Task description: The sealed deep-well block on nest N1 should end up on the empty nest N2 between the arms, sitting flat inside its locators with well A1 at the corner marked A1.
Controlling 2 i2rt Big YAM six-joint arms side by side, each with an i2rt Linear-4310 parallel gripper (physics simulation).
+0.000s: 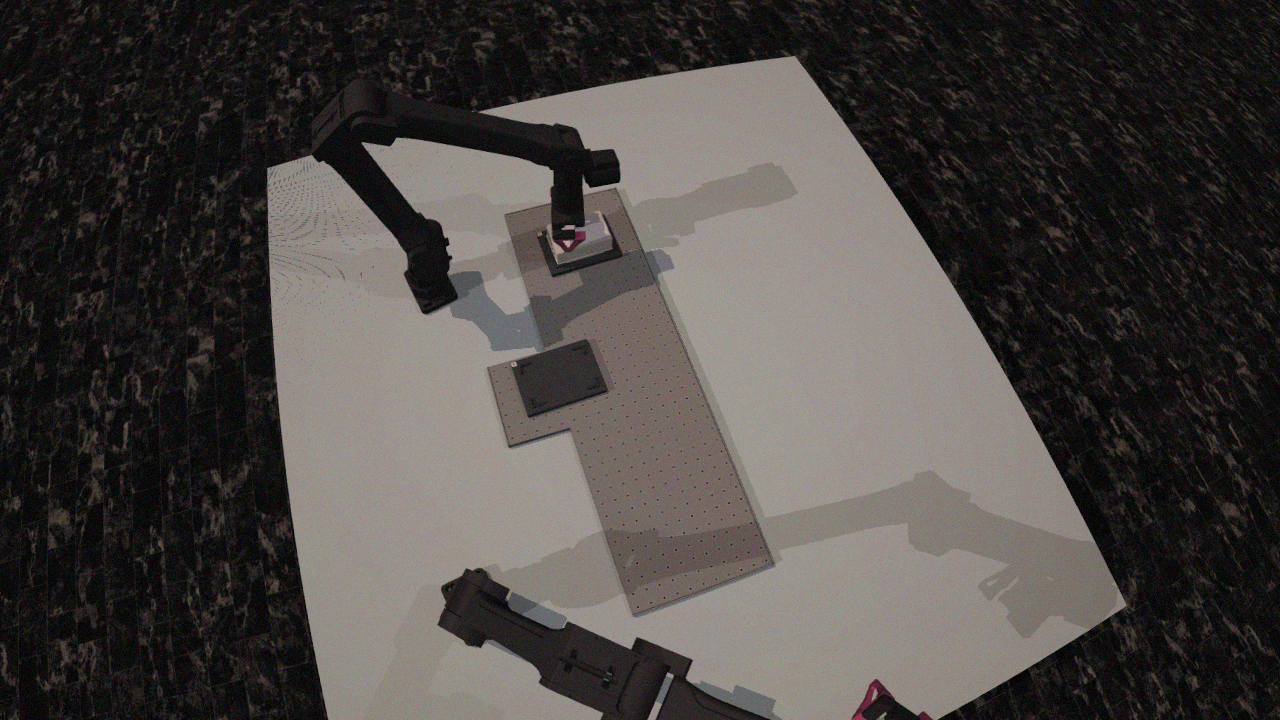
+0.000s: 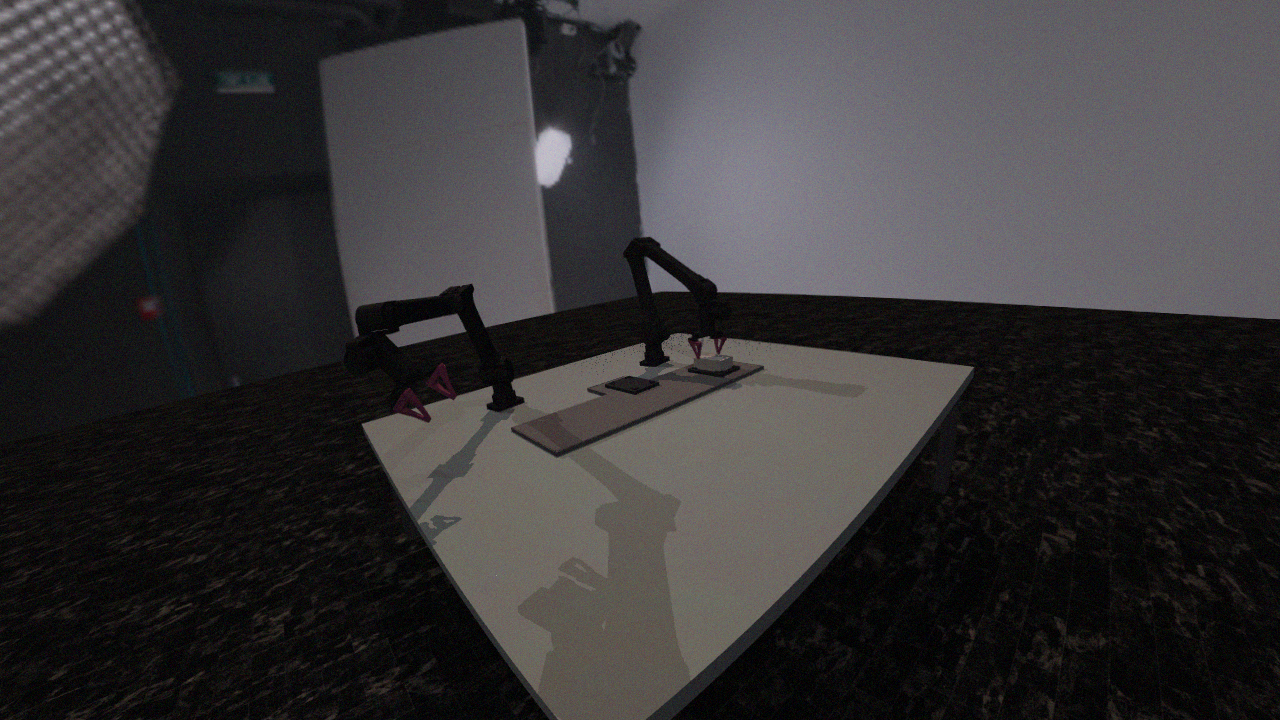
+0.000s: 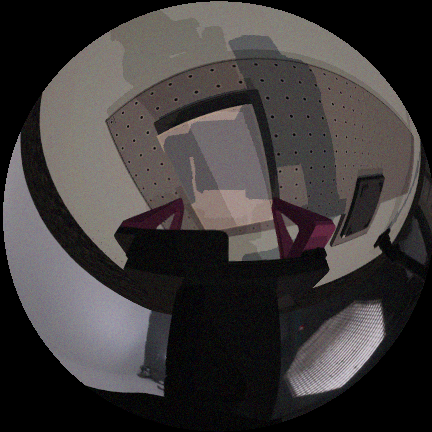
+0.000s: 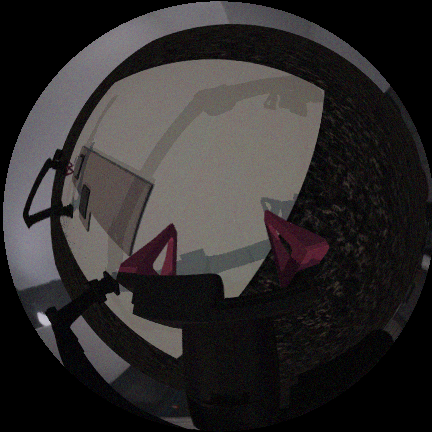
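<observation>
The pale deep-well block (image 1: pixel 594 244) (image 2: pixel 713 363) (image 3: pixel 225 155) sits on the dark nest N1 (image 1: pixel 586 266) (image 3: pixel 266 131) at one end of the board. My left gripper (image 1: pixel 573 237) (image 2: pixel 708 352) (image 3: pixel 227 201) is open, fingers pointing down at the block's near end. Its tips stand about at the level of the block's top; whether they reach down beside it I cannot tell. Nest N2 (image 1: pixel 562 377) (image 2: pixel 631 384) (image 3: pixel 364 207) (image 4: pixel 85 201) is a flat, empty dark plate with corner locators and a pale mark (image 1: pixel 513 364) at one corner. My right gripper (image 2: pixel 440 407) (image 4: pixel 218 221) is open and empty, far from both nests, near the table's edge.
The brown perforated board (image 1: pixel 671 429) (image 2: pixel 590 416) (image 3: pixel 350 120) (image 4: pixel 107 195) carries both nests and lies on the white table (image 1: pixel 850 340) (image 2: pixel 760 465) (image 4: pixel 225 140). The left arm (image 1: pixel 474 127) arches over the table, and arm shadows cross the board. The right arm (image 1: pixel 572 653) reaches away from the board.
</observation>
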